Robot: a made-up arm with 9 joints. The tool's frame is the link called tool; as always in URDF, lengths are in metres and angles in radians. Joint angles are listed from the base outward.
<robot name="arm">
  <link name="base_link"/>
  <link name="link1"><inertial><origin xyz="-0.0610 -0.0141 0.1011"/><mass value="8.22"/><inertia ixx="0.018" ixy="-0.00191" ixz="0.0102" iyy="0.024" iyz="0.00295" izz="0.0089"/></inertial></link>
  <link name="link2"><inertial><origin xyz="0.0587 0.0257 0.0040"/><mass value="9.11"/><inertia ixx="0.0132" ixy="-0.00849" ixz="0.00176" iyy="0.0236" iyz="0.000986" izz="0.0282"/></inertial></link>
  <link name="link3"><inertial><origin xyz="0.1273 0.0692 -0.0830"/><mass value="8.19"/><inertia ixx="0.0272" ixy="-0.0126" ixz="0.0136" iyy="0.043" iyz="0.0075" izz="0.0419"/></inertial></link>
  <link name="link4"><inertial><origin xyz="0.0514 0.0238 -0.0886"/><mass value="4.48"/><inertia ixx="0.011" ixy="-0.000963" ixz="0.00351" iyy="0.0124" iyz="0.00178" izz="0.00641"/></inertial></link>
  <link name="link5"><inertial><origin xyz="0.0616 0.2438 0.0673"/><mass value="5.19"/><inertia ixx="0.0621" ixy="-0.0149" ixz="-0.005" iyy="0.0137" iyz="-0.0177" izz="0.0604"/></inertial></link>
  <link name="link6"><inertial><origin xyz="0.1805 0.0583 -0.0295"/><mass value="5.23"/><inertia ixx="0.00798" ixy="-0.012" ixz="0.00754" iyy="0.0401" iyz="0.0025" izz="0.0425"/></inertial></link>
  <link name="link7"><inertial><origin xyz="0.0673 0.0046 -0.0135"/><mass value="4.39"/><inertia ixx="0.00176" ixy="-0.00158" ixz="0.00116" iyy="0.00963" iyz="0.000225" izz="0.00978"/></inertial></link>
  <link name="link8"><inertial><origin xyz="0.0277 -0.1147 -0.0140"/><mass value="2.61"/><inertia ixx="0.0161" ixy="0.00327" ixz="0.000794" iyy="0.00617" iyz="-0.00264" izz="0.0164"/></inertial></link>
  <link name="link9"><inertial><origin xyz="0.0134 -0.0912 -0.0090"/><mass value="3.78"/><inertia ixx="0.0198" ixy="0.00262" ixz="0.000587" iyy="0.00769" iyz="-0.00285" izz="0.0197"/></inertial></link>
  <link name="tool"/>
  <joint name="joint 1" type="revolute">
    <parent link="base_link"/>
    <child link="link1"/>
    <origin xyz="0 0 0.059" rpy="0 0 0"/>
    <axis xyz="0 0 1"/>
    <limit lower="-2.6" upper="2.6"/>
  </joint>
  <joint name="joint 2" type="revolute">
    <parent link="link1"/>
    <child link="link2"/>
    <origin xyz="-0.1 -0.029 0.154" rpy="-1.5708 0 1.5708"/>
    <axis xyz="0 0 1"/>
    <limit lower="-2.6" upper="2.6"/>
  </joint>
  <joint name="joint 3" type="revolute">
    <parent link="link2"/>
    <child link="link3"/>
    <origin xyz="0.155 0.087 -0.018" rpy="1.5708 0 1.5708"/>
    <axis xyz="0 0 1"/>
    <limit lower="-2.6" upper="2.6"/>
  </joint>
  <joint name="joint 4" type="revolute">
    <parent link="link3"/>
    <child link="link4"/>
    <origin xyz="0.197 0.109 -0.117" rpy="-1.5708 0 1.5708"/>
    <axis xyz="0 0 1"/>
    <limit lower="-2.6" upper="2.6"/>
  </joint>
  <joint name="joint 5" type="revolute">
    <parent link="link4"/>
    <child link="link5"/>
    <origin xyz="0.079 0.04 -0.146" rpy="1.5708 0 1.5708"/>
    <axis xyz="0 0 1"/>
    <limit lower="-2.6" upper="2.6"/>
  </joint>
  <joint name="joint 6" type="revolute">
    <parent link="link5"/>
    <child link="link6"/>
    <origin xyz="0.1 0.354 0.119" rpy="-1.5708 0 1.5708"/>
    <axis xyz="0 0 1"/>
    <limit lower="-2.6" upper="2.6"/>
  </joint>
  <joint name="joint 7" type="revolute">
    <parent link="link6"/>
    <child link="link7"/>
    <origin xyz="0.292 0.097 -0.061" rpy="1.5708 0 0"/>
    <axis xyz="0 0 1"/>
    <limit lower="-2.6" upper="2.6"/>
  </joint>
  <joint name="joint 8" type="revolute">
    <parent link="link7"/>
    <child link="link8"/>
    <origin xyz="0.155 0.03 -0.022" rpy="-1.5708 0 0"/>
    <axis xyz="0 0 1"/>
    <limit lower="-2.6" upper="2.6"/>
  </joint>
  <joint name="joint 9" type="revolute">
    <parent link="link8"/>
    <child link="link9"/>
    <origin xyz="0.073 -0.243 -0.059" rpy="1.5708 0 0"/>
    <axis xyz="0 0 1"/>
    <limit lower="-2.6" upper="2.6"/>
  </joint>
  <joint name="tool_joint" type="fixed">
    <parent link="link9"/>
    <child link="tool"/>
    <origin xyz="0.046 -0.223 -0.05" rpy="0 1.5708 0"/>
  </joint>
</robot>
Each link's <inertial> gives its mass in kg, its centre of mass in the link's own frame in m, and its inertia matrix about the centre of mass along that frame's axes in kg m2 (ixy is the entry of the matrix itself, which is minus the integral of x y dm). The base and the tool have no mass. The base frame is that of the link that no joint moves.
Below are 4 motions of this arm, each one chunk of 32 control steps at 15 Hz.
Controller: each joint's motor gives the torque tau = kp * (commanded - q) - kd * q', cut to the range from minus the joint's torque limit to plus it. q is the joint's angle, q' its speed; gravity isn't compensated. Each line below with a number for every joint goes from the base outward.
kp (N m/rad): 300 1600 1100 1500 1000 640 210 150 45
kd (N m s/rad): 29 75 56 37 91 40 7.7 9.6 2.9
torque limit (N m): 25 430 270 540 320 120 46 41 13
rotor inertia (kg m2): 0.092 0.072 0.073 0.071 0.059 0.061 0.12 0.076 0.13
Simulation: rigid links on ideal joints. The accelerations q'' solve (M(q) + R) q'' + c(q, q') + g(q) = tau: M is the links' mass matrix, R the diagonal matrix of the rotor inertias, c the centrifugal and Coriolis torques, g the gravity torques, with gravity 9.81 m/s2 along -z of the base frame. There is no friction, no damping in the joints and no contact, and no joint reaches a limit. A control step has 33 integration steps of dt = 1/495 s. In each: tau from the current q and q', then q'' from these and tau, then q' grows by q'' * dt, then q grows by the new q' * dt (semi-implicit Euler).
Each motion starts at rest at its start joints. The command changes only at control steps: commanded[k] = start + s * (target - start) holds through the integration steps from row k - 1 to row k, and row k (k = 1, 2, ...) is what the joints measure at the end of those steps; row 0 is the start. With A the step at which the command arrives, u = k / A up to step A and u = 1 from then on. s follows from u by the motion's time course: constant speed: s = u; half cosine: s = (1 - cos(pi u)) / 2; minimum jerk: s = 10 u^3 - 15 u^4 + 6 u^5; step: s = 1 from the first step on.
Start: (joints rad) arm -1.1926 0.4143 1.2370 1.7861 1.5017 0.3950 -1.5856 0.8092 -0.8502
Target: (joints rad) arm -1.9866 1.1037 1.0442 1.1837 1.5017 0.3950 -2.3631 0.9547 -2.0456
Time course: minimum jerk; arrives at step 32
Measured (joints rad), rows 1 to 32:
1: -1.1970 0.4168 1.2106 1.7884 1.4875 0.4122 -1.6171 0.8220 -0.8379
2: -1.1964 0.4216 1.1811 1.7830 1.4803 0.4334 -1.6834 0.8386 -0.8059
3: -1.1955 0.4253 1.1643 1.7794 1.4807 0.4427 -1.7142 0.8445 -0.7837
4: -1.1944 0.4284 1.1599 1.7768 1.4840 0.4409 -1.7067 0.8423 -0.7881
5: -1.1932 0.4350 1.1612 1.7705 1.4869 0.4353 -1.6928 0.8389 -0.8130
6: -1.1958 0.4469 1.1618 1.7589 1.4878 0.4318 -1.6958 0.8391 -0.8442
7: -1.2054 0.4638 1.1590 1.7425 1.4872 0.4317 -1.7171 0.8437 -0.8732
8: -1.2228 0.4851 1.1534 1.7218 1.4864 0.4334 -1.7466 0.8510 -0.9009
9: -1.2473 0.5107 1.1463 1.6971 1.4866 0.4352 -1.7754 0.8593 -0.9335
10: -1.2777 0.5403 1.1383 1.6685 1.4882 0.4365 -1.8018 0.8675 -0.9759
11: -1.3130 0.5736 1.1294 1.6366 1.4911 0.4374 -1.8286 0.8756 -1.0290
12: -1.3526 0.6101 1.1196 1.6018 1.4948 0.4383 -1.8586 0.8839 -1.0904
13: -1.3955 0.6492 1.1091 1.5648 1.4987 0.4392 -1.8925 0.8926 -1.1571
14: -1.4410 0.6901 1.0985 1.5264 1.5026 0.4399 -1.9290 0.9018 -1.2272
15: -1.4883 0.7322 1.0882 1.4871 1.5061 0.4403 -1.9668 0.9112 -1.3002
16: -1.5369 0.7748 1.0784 1.4477 1.5092 0.4402 -2.0049 0.9207 -1.3756
17: -1.5864 0.8172 1.0693 1.4087 1.5119 0.4398 -2.0428 0.9300 -1.4527
18: -1.6363 0.8589 1.0608 1.3705 1.5142 0.4391 -2.0800 0.9389 -1.5302
19: -1.6859 0.8992 1.0529 1.3337 1.5161 0.4381 -2.1161 0.9474 -1.6066
20: -1.7344 0.9376 1.0459 1.2990 1.5176 0.4370 -2.1506 0.9553 -1.6805
21: -1.7811 0.9733 1.0397 1.2669 1.5188 0.4356 -2.1829 0.9626 -1.7503
22: -1.8249 1.0059 1.0342 1.2379 1.5196 0.4342 -2.2128 0.9694 -1.8148
23: -1.8650 1.0351 1.0296 1.2124 1.5200 0.4326 -2.2400 0.9754 -1.8729
24: -1.9007 1.0605 1.0256 1.1904 1.5202 0.4311 -2.2642 0.9807 -1.9239
25: -1.9315 1.0819 1.0222 1.1721 1.5202 0.4296 -2.2850 0.9851 -1.9672
26: -1.9569 1.0994 1.0193 1.1575 1.5202 0.4282 -2.3023 0.9886 -2.0027
27: -1.9767 1.1130 1.0168 1.1465 1.5203 0.4269 -2.3160 0.9912 -2.0304
28: -1.9910 1.1229 1.0147 1.1389 1.5205 0.4259 -2.3261 0.9929 -2.0507
29: -2.0000 1.1294 1.0131 1.1343 1.5208 0.4250 -2.3331 0.9938 -2.0642
30: -2.0044 1.1330 1.0117 1.1322 1.5211 0.4242 -2.3375 0.9941 -2.0717
31: -2.0049 1.1343 1.0106 1.1320 1.5215 0.4236 -2.3399 0.9939 -2.0745
32: -2.0025 1.1342 1.0095 1.1328 1.5219 0.4230 -2.3414 0.9934 -2.0740

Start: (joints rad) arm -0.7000 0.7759 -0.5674 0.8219 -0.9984 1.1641 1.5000 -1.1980 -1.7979
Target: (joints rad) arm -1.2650 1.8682 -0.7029 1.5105 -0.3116 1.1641 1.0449 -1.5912 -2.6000
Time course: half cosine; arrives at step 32
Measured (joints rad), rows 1 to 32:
1: -0.6976 0.7548 -0.5547 0.8304 -1.0012 1.1829 1.5001 -1.2063 -1.7987
2: -0.6978 0.7358 -0.5321 0.8469 -1.0141 1.2151 1.4971 -1.2509 -1.8003
3: -0.7016 0.7356 -0.5161 0.8597 -1.0260 1.2381 1.4910 -1.2990 -1.8044
4: -0.7122 0.7509 -0.5129 0.8700 -1.0268 1.2452 1.4831 -1.3219 -1.8140
5: -0.7283 0.7773 -0.5191 0.8814 -1.0152 1.2407 1.4734 -1.3221 -1.8291
6: -0.7461 0.8099 -0.5291 0.8968 -0.9950 1.2320 1.4619 -1.3147 -1.8485
7: -0.7630 0.8452 -0.5388 0.9180 -0.9705 1.2252 1.4485 -1.3120 -1.8700
8: -0.7781 0.8822 -0.5469 0.9444 -0.9442 1.2221 1.4334 -1.3184 -1.8919
9: -0.7922 0.9218 -0.5539 0.9741 -0.9173 1.2214 1.4167 -1.3322 -1.9138
10: -0.8072 0.9649 -0.5611 1.0055 -0.8892 1.2210 1.3986 -1.3490 -1.9365
11: -0.8249 1.0116 -0.5692 1.0376 -0.8590 1.2193 1.3792 -1.3653 -1.9619
12: -0.8460 1.0614 -0.5782 1.0703 -0.8265 1.2163 1.3586 -1.3799 -1.9911
13: -0.8702 1.1134 -0.5877 1.1039 -0.7919 1.2125 1.3371 -1.3938 -2.0237
14: -0.8965 1.1669 -0.5974 1.1386 -0.7560 1.2084 1.3148 -1.4079 -2.0585
15: -0.9237 1.2213 -0.6071 1.1741 -0.7194 1.2043 1.2921 -1.4230 -2.0941
16: -0.9513 1.2762 -0.6169 1.2099 -0.6828 1.2001 1.2692 -1.4387 -2.1296
17: -0.9788 1.3310 -0.6268 1.2453 -0.6465 1.1958 1.2464 -1.4545 -2.1651
18: -1.0062 1.3854 -0.6366 1.2799 -0.6108 1.1912 1.2237 -1.4700 -2.2009
19: -1.0335 1.4386 -0.6461 1.3133 -0.5760 1.1866 1.2015 -1.4851 -2.2370
20: -1.0604 1.4901 -0.6551 1.3454 -0.5424 1.1822 1.1799 -1.4997 -2.2729
21: -1.0870 1.5396 -0.6636 1.3758 -0.5104 1.1780 1.1593 -1.5139 -2.3082
22: -1.1129 1.5866 -0.6715 1.4043 -0.4801 1.1741 1.1397 -1.5276 -2.3424
23: -1.1377 1.6305 -0.6787 1.4306 -0.4519 1.1706 1.1214 -1.5406 -2.3750
24: -1.1610 1.6711 -0.6853 1.4546 -0.4259 1.1674 1.1045 -1.5527 -2.4058
25: -1.1825 1.7080 -0.6911 1.4761 -0.4022 1.1645 1.0893 -1.5637 -2.4343
26: -1.2018 1.7408 -0.6964 1.4950 -0.3811 1.1619 1.0757 -1.5734 -2.4603
27: -1.2187 1.7692 -0.7009 1.5110 -0.3625 1.1596 1.0641 -1.5819 -2.4833
28: -1.2332 1.7930 -0.7046 1.5242 -0.3467 1.1576 1.0544 -1.5890 -2.5031
29: -1.2452 1.8120 -0.7076 1.5344 -0.3338 1.1560 1.0467 -1.5946 -2.5193
30: -1.2545 1.8260 -0.7098 1.5416 -0.3238 1.1548 1.0412 -1.5989 -2.5317
31: -1.2612 1.8349 -0.7112 1.5456 -0.3168 1.1539 1.0378 -1.6016 -2.5402
32: -1.2652 1.8387 -0.7119 1.5466 -0.3128 1.1533 1.0365 -1.6028 -2.5445

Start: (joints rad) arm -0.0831 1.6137 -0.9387 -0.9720 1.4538 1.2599 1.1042 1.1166 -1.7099
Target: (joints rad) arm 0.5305 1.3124 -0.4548 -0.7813 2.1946 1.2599 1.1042 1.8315 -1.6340
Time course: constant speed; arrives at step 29
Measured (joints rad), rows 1 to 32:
1: -0.0736 1.5809 -0.9277 -0.9428 1.4660 1.2471 1.1104 1.1192 -1.7070
2: -0.0573 1.5555 -0.9132 -0.9162 1.4875 1.2131 1.1523 1.1023 -1.7175
3: -0.0351 1.5432 -0.8946 -0.8999 1.5135 1.1903 1.1807 1.0954 -1.7432
4: -0.0152 1.5331 -0.8749 -0.8954 1.5404 1.1855 1.1817 1.1134 -1.7597
5: 0.0031 1.5225 -0.8564 -0.8966 1.5669 1.1927 1.1682 1.1494 -1.7548
6: 0.0224 1.5118 -0.8390 -0.8957 1.5924 1.2024 1.1559 1.1886 -1.7375
7: 0.0433 1.5007 -0.8220 -0.8903 1.6173 1.2080 1.1521 1.2209 -1.7227
8: 0.0649 1.4887 -0.8047 -0.8819 1.6420 1.2083 1.1551 1.2448 -1.7175
9: 0.0865 1.4761 -0.7869 -0.8731 1.6668 1.2056 1.1601 1.2644 -1.7196
10: 0.1078 1.4636 -0.7690 -0.8654 1.6918 1.2031 1.1632 1.2844 -1.7228
11: 0.1289 1.4515 -0.7512 -0.8590 1.7169 1.2021 1.1634 1.3071 -1.7230
12: 0.1499 1.4398 -0.7337 -0.8533 1.7421 1.2026 1.1618 1.3323 -1.7198
13: 0.1712 1.4283 -0.7163 -0.8476 1.7673 1.2036 1.1600 1.3584 -1.7151
14: 0.1925 1.4167 -0.6990 -0.8415 1.7924 1.2044 1.1590 1.3841 -1.7108
15: 0.2140 1.4049 -0.6815 -0.8352 1.8176 1.2046 1.1588 1.4090 -1.7076
16: 0.2353 1.3929 -0.6640 -0.8287 1.8428 1.2045 1.1589 1.4333 -1.7052
17: 0.2565 1.3809 -0.6465 -0.8223 1.8679 1.2041 1.1589 1.4575 -1.7031
18: 0.2776 1.3690 -0.6290 -0.8161 1.8931 1.2039 1.1587 1.4818 -1.7008
19: 0.2987 1.3571 -0.6116 -0.8099 1.9183 1.2038 1.1582 1.5065 -1.6981
20: 0.3196 1.3454 -0.5942 -0.8039 1.9435 1.2038 1.1575 1.5314 -1.6952
21: 0.3406 1.3337 -0.5769 -0.7978 1.9687 1.2039 1.1567 1.5564 -1.6922
22: 0.3616 1.3220 -0.5596 -0.7917 1.9940 1.2038 1.1560 1.5814 -1.6893
23: 0.3827 1.3103 -0.5424 -0.7857 2.0192 1.2037 1.1553 1.6063 -1.6863
24: 0.4037 1.2986 -0.5252 -0.7796 2.0443 1.2034 1.1544 1.6312 -1.6834
25: 0.4248 1.2870 -0.5082 -0.7736 2.0695 1.2032 1.1535 1.6561 -1.6805
26: 0.4459 1.2754 -0.4911 -0.7676 2.0946 1.2029 1.1525 1.6811 -1.6775
27: 0.4670 1.2638 -0.4742 -0.7616 2.1198 1.2026 1.1513 1.7061 -1.6744
28: 0.4882 1.2523 -0.4573 -0.7557 2.1449 1.2023 1.1501 1.7312 -1.6712
29: 0.5094 1.2408 -0.4405 -0.7498 2.1700 1.2020 1.1487 1.7564 -1.6680
30: 0.5182 1.2358 -0.4343 -0.7487 2.1827 1.1987 1.1515 1.7632 -1.6678
31: 0.5218 1.2349 -0.4331 -0.7499 2.1879 1.1985 1.1521 1.7630 -1.6697
32: 0.5241 1.2359 -0.4337 -0.7508 2.1899 1.2004 1.1499 1.7651 -1.6700

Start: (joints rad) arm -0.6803 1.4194 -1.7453 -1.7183 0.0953 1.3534 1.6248 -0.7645 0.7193
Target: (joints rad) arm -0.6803 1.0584 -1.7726 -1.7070 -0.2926 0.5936 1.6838 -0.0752 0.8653
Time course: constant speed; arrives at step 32
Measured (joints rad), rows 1 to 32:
1: -0.6780 1.3845 -1.7421 -1.7271 0.0813 1.3375 1.6481 -0.7507 0.7277
2: -0.6774 1.3497 -1.7437 -1.7356 0.0607 1.3071 1.6721 -0.7447 0.7618
3: -0.6764 1.3356 -1.7443 -1.7343 0.0418 1.2778 1.6736 -0.7328 0.7934
4: -0.6762 1.3284 -1.7441 -1.7319 0.0268 1.2523 1.6702 -0.7130 0.8029
5: -0.6770 1.3189 -1.7443 -1.7314 0.0141 1.2278 1.6706 -0.6900 0.7989
6: -0.6783 1.3073 -1.7448 -1.7317 0.0017 1.2026 1.6736 -0.6673 0.7959
7: -0.6798 1.2954 -1.7454 -1.7318 -0.0110 1.1766 1.6766 -0.6459 0.7987
8: -0.6812 1.2839 -1.7460 -1.7317 -0.0240 1.1507 1.6790 -0.6253 0.8043
9: -0.6821 1.2727 -1.7466 -1.7315 -0.0371 1.1249 1.6809 -0.6050 0.8096
10: -0.6826 1.2614 -1.7473 -1.7315 -0.0502 1.0994 1.6828 -0.5849 0.8135
11: -0.6826 1.2501 -1.7482 -1.7314 -0.0634 1.0741 1.6845 -0.5649 0.8166
12: -0.6823 1.2388 -1.7491 -1.7313 -0.0767 1.0489 1.6861 -0.5451 0.8194
13: -0.6819 1.2275 -1.7500 -1.7312 -0.0899 1.0237 1.6876 -0.5255 0.8221
14: -0.6814 1.2162 -1.7509 -1.7311 -0.1032 0.9985 1.6890 -0.5059 0.8249
15: -0.6810 1.2050 -1.7517 -1.7310 -0.1165 0.9734 1.6904 -0.4863 0.8277
16: -0.6807 1.1937 -1.7526 -1.7309 -0.1296 0.9483 1.6916 -0.4667 0.8304
17: -0.6806 1.1825 -1.7533 -1.7307 -0.1428 0.9232 1.6927 -0.4471 0.8330
18: -0.6806 1.1713 -1.7541 -1.7306 -0.1559 0.8982 1.6937 -0.4276 0.8355
19: -0.6807 1.1601 -1.7548 -1.7304 -0.1689 0.8732 1.6946 -0.4080 0.8380
20: -0.6808 1.1490 -1.7556 -1.7302 -0.1819 0.8482 1.6954 -0.3885 0.8403
21: -0.6810 1.1379 -1.7563 -1.7300 -0.1949 0.8234 1.6960 -0.3690 0.8426
22: -0.6811 1.1268 -1.7570 -1.7298 -0.2079 0.7986 1.6966 -0.3495 0.8447
23: -0.6812 1.1157 -1.7577 -1.7296 -0.2209 0.7738 1.6970 -0.3300 0.8468
24: -0.6812 1.1046 -1.7585 -1.7293 -0.2338 0.7492 1.6973 -0.3106 0.8487
25: -0.6812 1.0936 -1.7592 -1.7290 -0.2467 0.7246 1.6975 -0.2912 0.8506
26: -0.6811 1.0825 -1.7599 -1.7287 -0.2596 0.7001 1.6976 -0.2717 0.8524
27: -0.6811 1.0716 -1.7606 -1.7284 -0.2725 0.6756 1.6975 -0.2523 0.8542
28: -0.6810 1.0606 -1.7613 -1.7281 -0.2854 0.6512 1.6974 -0.2328 0.8559
29: -0.6809 1.0496 -1.7620 -1.7278 -0.2982 0.6269 1.6972 -0.2132 0.8576
30: -0.6809 1.0387 -1.7626 -1.7274 -0.3110 0.6026 1.6968 -0.1936 0.8592
31: -0.6809 1.0278 -1.7633 -1.7270 -0.3237 0.5784 1.6964 -0.1740 0.8608
32: -0.6809 1.0170 -1.7639 -1.7266 -0.3364 0.5543 1.6958 -0.1542 0.8624

